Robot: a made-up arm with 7 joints. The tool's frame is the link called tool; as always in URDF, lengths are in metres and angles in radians. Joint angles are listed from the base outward. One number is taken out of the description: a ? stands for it. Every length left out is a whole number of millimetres.
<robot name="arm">
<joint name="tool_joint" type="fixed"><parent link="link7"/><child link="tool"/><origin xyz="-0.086 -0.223 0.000" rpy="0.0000 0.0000 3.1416"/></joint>
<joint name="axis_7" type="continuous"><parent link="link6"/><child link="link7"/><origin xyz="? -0.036 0.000" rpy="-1.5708 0.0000 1.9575"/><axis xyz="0 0 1"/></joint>
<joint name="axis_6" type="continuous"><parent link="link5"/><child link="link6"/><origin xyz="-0.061 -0.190 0.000" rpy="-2.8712 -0.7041 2.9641"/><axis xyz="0 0 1"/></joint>
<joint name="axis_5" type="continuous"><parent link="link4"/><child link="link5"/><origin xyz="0.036 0.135 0.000" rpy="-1.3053 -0.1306 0.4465"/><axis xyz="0 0 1"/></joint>
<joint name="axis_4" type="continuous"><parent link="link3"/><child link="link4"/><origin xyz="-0.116 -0.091 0.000" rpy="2.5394 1.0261 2.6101"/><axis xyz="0 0 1"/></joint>
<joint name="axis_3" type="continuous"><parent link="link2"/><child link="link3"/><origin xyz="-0.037 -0.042 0.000" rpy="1.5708 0.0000 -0.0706"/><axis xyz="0 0 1"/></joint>
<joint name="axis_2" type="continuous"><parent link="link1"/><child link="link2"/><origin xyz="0.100 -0.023 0.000" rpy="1.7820 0.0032 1.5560"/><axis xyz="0 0 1"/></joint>
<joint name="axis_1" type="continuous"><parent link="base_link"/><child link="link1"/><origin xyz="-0.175 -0.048 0.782" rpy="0.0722 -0.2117 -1.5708"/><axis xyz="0 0 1"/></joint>
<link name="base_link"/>
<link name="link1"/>
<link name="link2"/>
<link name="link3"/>
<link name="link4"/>
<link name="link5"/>
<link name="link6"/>
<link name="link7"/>
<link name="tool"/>
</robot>
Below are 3 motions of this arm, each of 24 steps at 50 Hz.
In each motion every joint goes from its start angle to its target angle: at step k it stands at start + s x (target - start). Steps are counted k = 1, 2, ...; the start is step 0. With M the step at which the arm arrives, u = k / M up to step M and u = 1 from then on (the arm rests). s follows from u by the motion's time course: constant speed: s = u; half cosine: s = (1 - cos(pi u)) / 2; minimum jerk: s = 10 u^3 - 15 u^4 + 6 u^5.
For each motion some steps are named. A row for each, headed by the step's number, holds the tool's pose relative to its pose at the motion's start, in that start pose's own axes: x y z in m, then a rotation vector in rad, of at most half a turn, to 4 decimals.
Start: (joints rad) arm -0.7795 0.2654 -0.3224 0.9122 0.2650 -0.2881 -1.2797
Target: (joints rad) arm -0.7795 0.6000 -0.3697 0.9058 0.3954 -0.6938 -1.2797
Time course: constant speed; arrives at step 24
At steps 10, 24:
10: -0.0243 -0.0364 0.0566 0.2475 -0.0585 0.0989
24: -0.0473 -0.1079 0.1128 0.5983 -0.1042 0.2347

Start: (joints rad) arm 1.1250 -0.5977 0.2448 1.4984 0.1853 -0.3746 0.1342
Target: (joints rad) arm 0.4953 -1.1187 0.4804 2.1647 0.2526 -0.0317 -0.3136
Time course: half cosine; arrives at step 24
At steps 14, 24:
14: -0.0086 -0.1532 0.0828 0.3931 -0.3247 -0.5208
24: -0.0688 -0.2544 0.0971 0.6991 -0.4902 -0.7041

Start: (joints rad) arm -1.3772 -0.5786 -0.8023 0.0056 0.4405 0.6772 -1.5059
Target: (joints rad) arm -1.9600 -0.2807 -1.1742 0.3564 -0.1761 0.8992 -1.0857
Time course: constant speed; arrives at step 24
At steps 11, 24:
11: -0.1428 0.0604 -0.0835 -0.0956 -0.1145 0.3396
24: -0.3014 0.1179 -0.2070 -0.2868 -0.3400 0.6131

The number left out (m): -0.166
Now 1 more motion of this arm.
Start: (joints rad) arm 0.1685 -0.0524 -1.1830 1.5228 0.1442 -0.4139 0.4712
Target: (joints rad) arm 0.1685 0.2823 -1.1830 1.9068 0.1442 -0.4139 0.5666
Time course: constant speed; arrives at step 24
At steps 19, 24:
19: -0.0457 -0.0294 0.0224 0.1531 0.0496 0.1808
24: -0.0550 -0.0395 0.0292 0.1961 0.0659 0.2219

